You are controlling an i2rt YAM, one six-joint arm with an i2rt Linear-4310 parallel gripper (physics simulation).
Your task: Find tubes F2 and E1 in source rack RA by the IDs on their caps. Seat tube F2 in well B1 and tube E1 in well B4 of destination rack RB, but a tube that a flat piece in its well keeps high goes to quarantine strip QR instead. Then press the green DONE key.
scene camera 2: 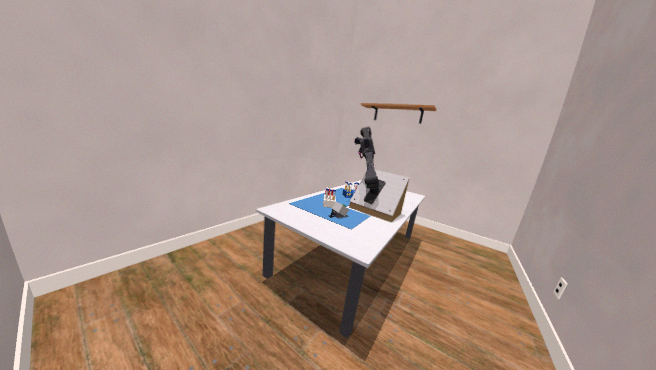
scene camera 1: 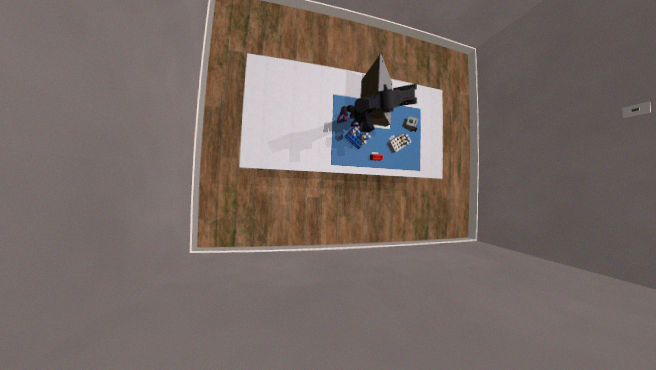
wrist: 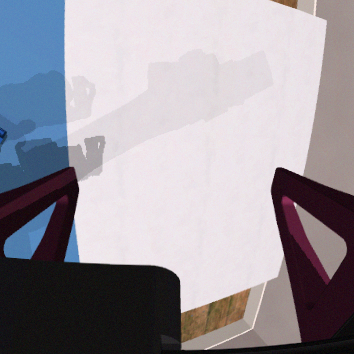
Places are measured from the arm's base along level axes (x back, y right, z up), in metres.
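Pixels of known places: gripper, fingertip midpoint: [scene camera 1: 344, 123] [wrist: 174, 177]; arm's base at its link origin: [scene camera 2: 374, 191].
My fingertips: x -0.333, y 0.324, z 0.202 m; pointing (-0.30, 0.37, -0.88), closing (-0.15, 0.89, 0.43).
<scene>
Ahead of a thing's pixels: the offset from my fingertips to its top centre. Level surfaces: height alone.
My gripper [scene camera 1: 349, 120] [scene camera 2: 360, 155] [wrist: 174, 177] is open and empty, high above the table near the blue mat's edge. A blue rack [scene camera 1: 352, 141] [scene camera 2: 348, 194] holds several tubes with white and blue caps; a corner of it shows at the left edge of the wrist view. A white rack @[dy -0.516, dx +0.083, dz -0.295 m] [scene camera 1: 396, 146] [scene camera 2: 328, 204] holds several tubes, with red caps in scene camera 2. The cap IDs and rack labels are too small to read. A small red block @[dy -0.358, dx -0.054, dz -0.295 m] [scene camera 1: 376, 157] lies in front of the racks. A grey box @[dy -0.605, dx +0.254, dz -0.262 m] [scene camera 2: 340, 209] carries a green key @[dy -0.584, dx +0.260, dz -0.271 m] [scene camera 1: 411, 121].
The blue mat @[dz -0.345 m] [scene camera 1: 345, 159] [scene camera 2: 307, 202] [wrist: 30, 40] lies on the white table @[dz -0.348 m] [scene camera 1: 280, 100] [scene camera 2: 370, 252] [wrist: 200, 200]. The arm stands on a sloped base block [scene camera 1: 375, 80] [scene camera 2: 395, 192] at the back. A wall shelf [scene camera 2: 398, 106] is behind the arm.
</scene>
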